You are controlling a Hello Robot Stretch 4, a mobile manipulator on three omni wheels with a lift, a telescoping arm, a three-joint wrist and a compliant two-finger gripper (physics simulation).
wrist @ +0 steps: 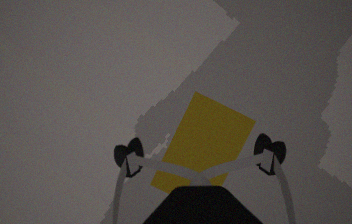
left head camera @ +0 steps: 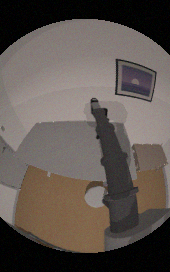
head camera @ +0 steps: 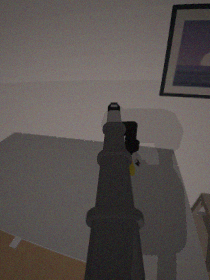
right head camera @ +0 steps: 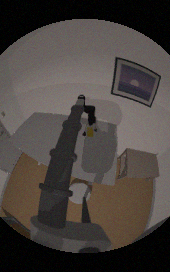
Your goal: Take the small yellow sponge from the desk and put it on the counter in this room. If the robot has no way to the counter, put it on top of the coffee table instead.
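Where they show: gripper, between the fingertips: [wrist: 199, 149]; robot's base, origin of its link: [left head camera: 95, 195] [right head camera: 78, 192].
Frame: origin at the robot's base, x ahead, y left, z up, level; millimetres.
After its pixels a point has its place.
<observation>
The small yellow sponge [head camera: 132, 170] {x 620, y -110, z 964 mm} [right head camera: 90, 130] {x 658, y -99, z 968 mm} [wrist: 207, 125] {x 692, y -81, z 967 mm} lies flat on the grey desk [head camera: 50, 175] {x 604, y 396, z 923 mm} [left head camera: 60, 145] {x 562, y 372, z 922 mm} [right head camera: 45, 135] {x 573, y 422, z 922 mm}, near its back right part. My gripper [right head camera: 90, 133] {x 659, y -92, z 922 mm} [wrist: 199, 149] {x 659, y -92, z 922 mm} is open over the sponge, its fingertips to either side of it in the wrist view. The sponge is turned at a slant between them, with bare desk showing at both sides. Its near end is partly hidden by the gripper body. The height of the fingertips above the desk is hard to tell. The arm hides part of the desk. I cannot make out a counter or coffee table for certain.
A brownish box-like piece of furniture [left head camera: 150, 156] {x 437, y -1143, z 423 mm} [right head camera: 141, 163] {x 463, y -1144, z 422 mm} stands right of the desk. A round white object [left head camera: 94, 197] {x -14, y 34, z 187 mm} [right head camera: 80, 193] {x -7, y -39, z 187 mm} is at the desk's front edge. A framed picture [head camera: 192, 55] {x 902, y -429, z 1538 mm} [left head camera: 135, 80] {x 883, y -533, z 1532 mm} hangs on the back wall. A grey surface [left head camera: 9, 172] {x 165, y 1875, z 466 mm} is at the far left.
</observation>
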